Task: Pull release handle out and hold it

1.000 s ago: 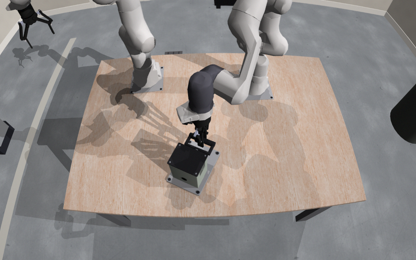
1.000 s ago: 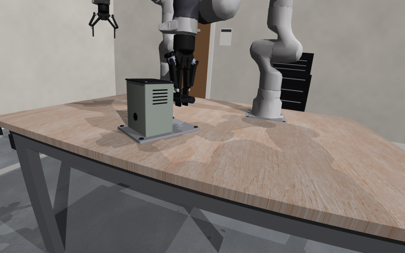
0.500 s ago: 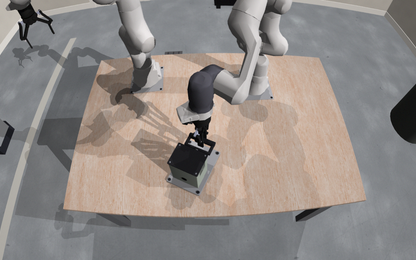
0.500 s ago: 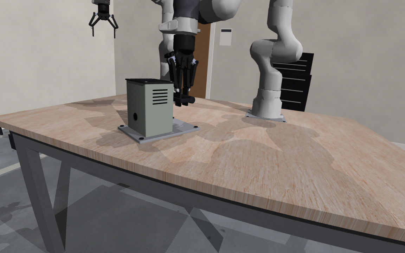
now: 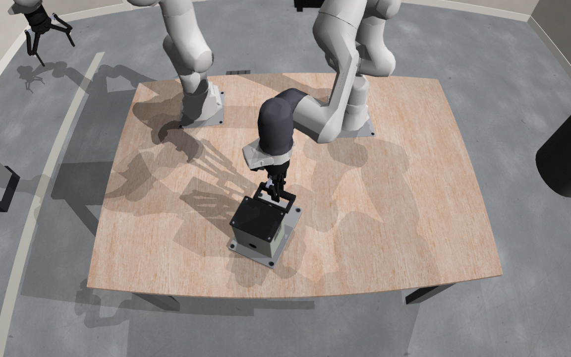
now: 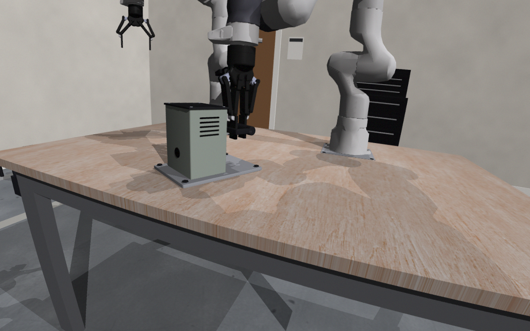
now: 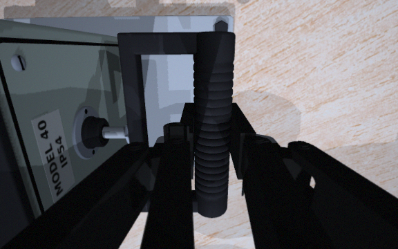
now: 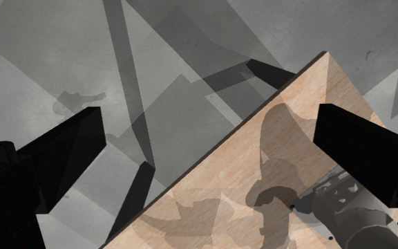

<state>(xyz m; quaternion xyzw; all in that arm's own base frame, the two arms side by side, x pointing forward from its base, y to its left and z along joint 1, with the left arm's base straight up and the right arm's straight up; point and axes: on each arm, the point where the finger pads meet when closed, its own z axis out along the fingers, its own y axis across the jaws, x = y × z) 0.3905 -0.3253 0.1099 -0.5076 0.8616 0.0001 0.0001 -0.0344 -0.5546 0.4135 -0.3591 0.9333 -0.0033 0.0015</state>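
The release handle lies 5 cm ahead of my left hand and 2 cm to the right of it.
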